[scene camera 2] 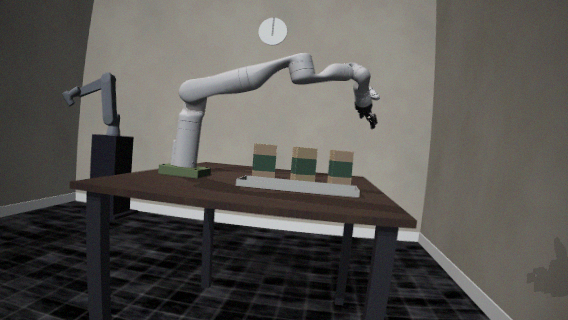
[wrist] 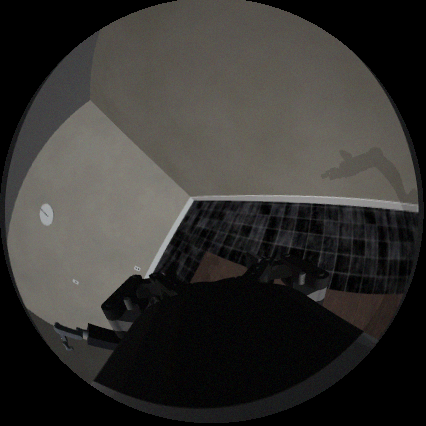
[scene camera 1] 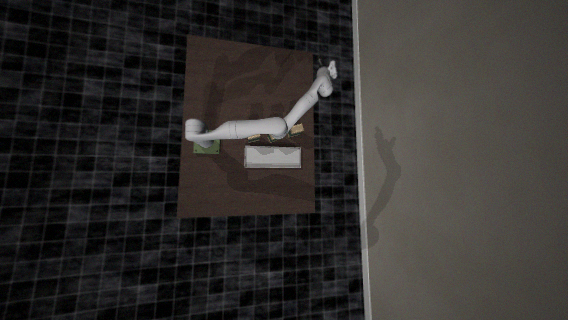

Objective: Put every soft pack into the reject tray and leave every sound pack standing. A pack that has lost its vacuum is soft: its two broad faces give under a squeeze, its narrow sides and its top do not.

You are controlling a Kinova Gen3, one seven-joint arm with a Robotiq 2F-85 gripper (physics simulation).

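Seen in the pictures: gripper, fingertip midpoint: [scene camera 2: 367,122] [wrist: 210,265]; arm's base at its link origin: [scene camera 2: 184,166] [scene camera 1: 206,141].
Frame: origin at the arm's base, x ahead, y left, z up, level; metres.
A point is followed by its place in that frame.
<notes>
Three tan packs with green bands stand upright in a row on the table behind the reject tray [scene camera 1: 273,167] @(y -0.140, x 0.460, z -0.009 m) [scene camera 2: 300,188] @(y -0.141, x 0.471, z -0.019 m): the left pack [scene camera 1: 254,138] @(y 0.033, x 0.311, z 0.079 m) [scene camera 2: 264,162] @(y 0.032, x 0.308, z 0.042 m), the middle pack [scene camera 1: 272,138] @(y 0.039, x 0.426, z 0.108 m) [scene camera 2: 304,165] @(y 0.050, x 0.455, z 0.044 m) and the right pack [scene camera 1: 296,130] @(y 0.110, x 0.582, z 0.110 m) [scene camera 2: 340,168] @(y 0.099, x 0.588, z 0.043 m). The arm partly covers the middle pack in scene camera 1. The tray is long, low and light grey; no pack shows in it. The look of the packs does not tell soft from sound. My gripper [scene camera 2: 371,121] @(y 0.500, x 0.694, z 0.252 m) [wrist: 210,265] @(y 0.500, x 0.694, z 0.252 m) is open and empty, high above and beyond the right pack, apart from all packs.
The arm's green base plate [scene camera 1: 215,147] @(y -0.037, x 0.062, z -0.003 m) [scene camera 2: 184,171] @(y -0.078, x 0.038, z -0.012 m) is at the left of the brown table [scene camera 1: 240,202] @(y -0.392, x 0.255, z -0.032 m) [scene camera 2: 225,199] @(y -0.435, x 0.320, z -0.032 m). A second grey arm [scene camera 2: 108,100] stands on a dark pedestal [scene camera 2: 112,160] behind the table's left side. A wall [scene camera 1: 450,200] rises beyond the table's right end.
</notes>
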